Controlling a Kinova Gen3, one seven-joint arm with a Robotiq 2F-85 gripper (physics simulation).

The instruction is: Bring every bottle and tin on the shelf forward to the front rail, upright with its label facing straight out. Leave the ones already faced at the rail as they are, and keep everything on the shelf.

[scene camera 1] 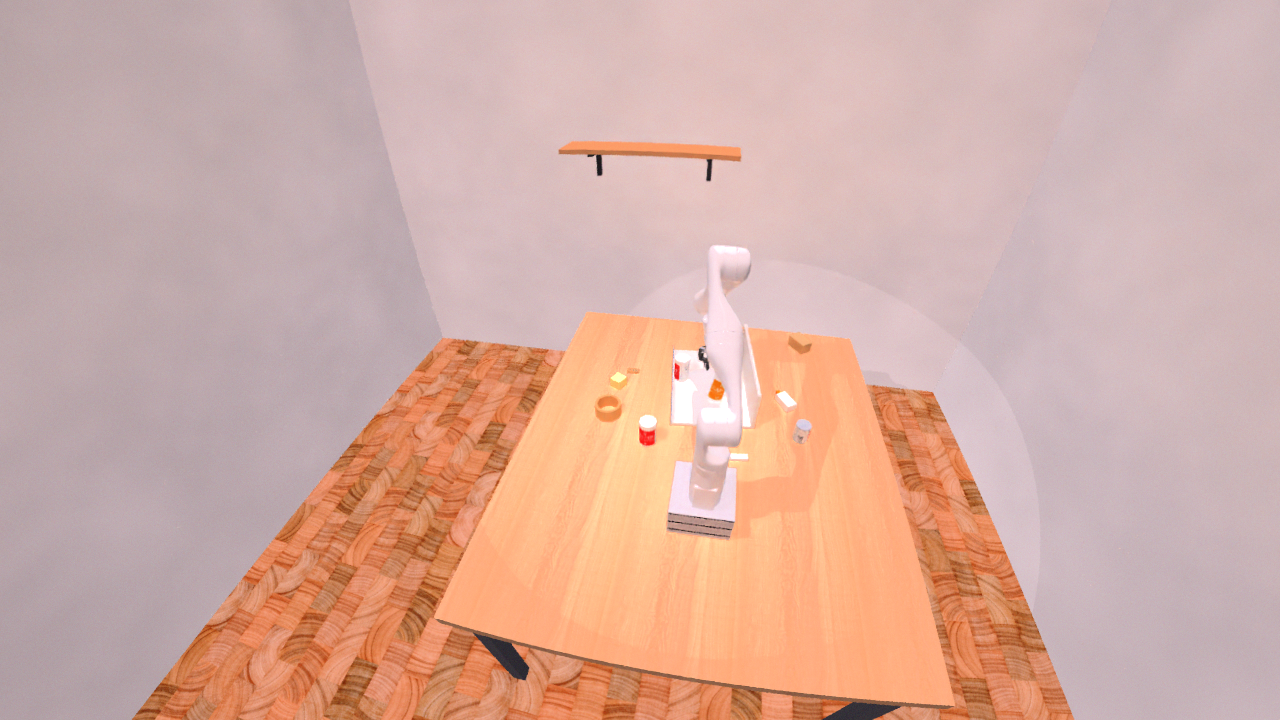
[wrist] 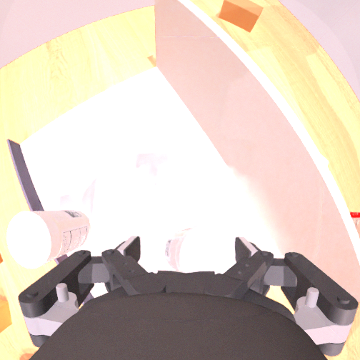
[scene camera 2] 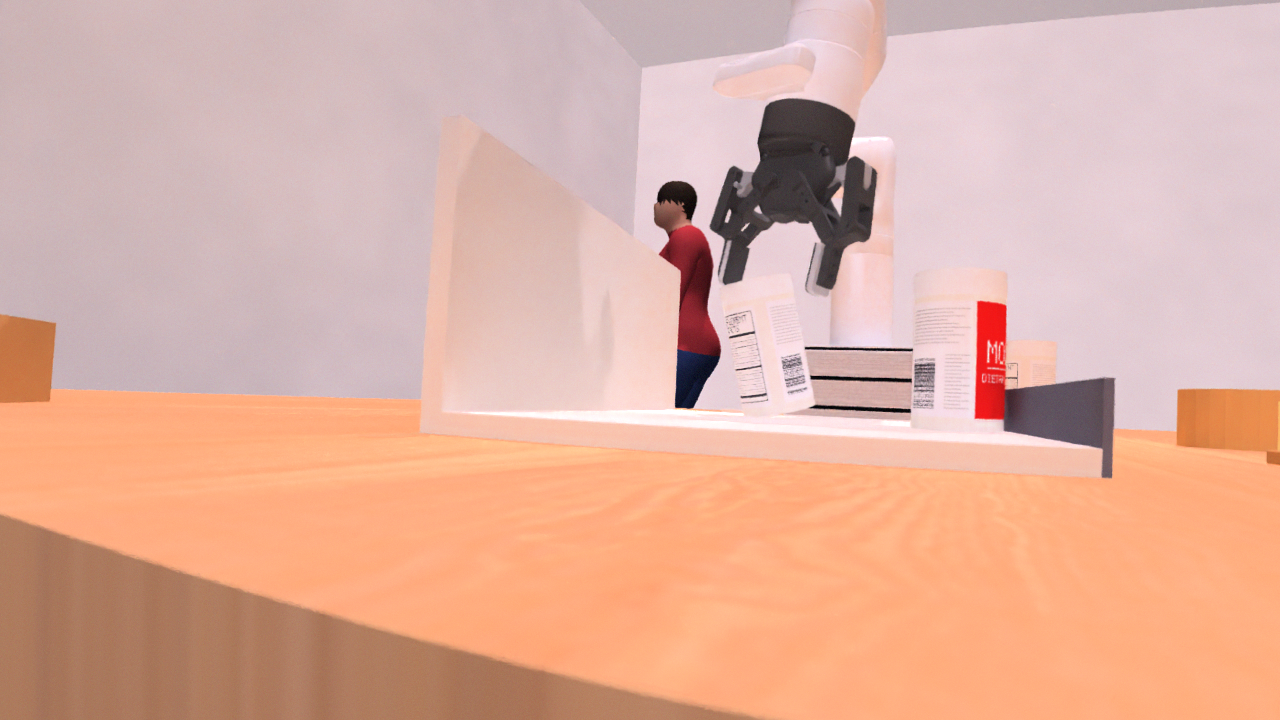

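The white shelf has a dark front rail. A white bottle with a red label stands upright at the rail. A second white bottle is tilted further back, its top leaning toward the back panel; printed side text faces scene camera 2. My gripper is open and empty at this bottle's top; one fingertip overlaps its top edge in scene camera 2. An orange patch shows on the shelf, partly behind the arm.
The tall back panel borders the shelf. Off the shelf on the table stand a red-and-white bottle, a tin, a white box, an orange ring and a yellow block. A person stands beyond.
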